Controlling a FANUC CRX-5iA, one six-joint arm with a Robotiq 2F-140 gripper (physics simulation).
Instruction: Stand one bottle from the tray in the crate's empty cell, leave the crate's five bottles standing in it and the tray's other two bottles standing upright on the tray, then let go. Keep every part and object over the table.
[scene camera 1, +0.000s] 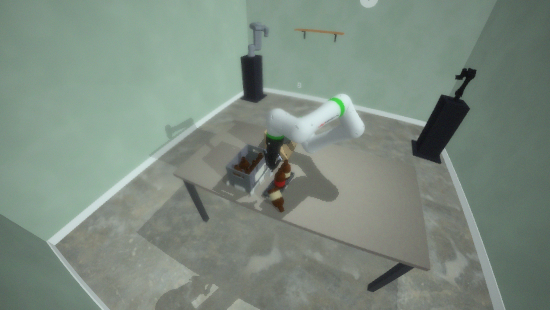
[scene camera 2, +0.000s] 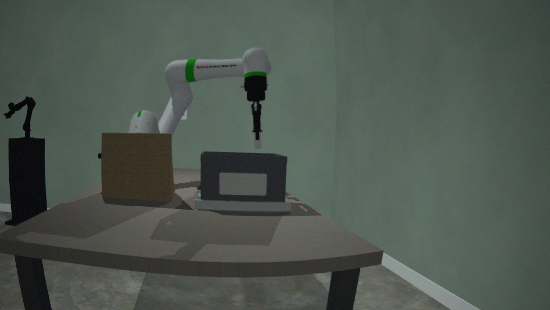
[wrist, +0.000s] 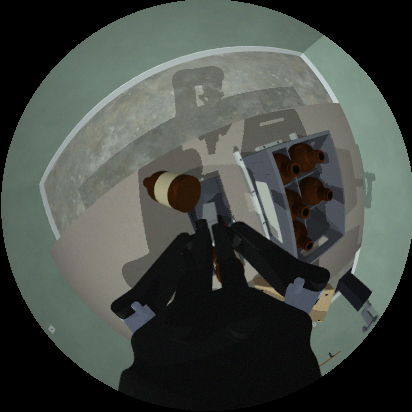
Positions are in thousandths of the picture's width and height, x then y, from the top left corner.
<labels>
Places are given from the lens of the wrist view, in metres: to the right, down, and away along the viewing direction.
my gripper (wrist: 511, 513): 0.00, 0.01, 0.21
cream-labelled bottle (wrist: 436, 465): -0.05, -0.02, 0.26
</labels>
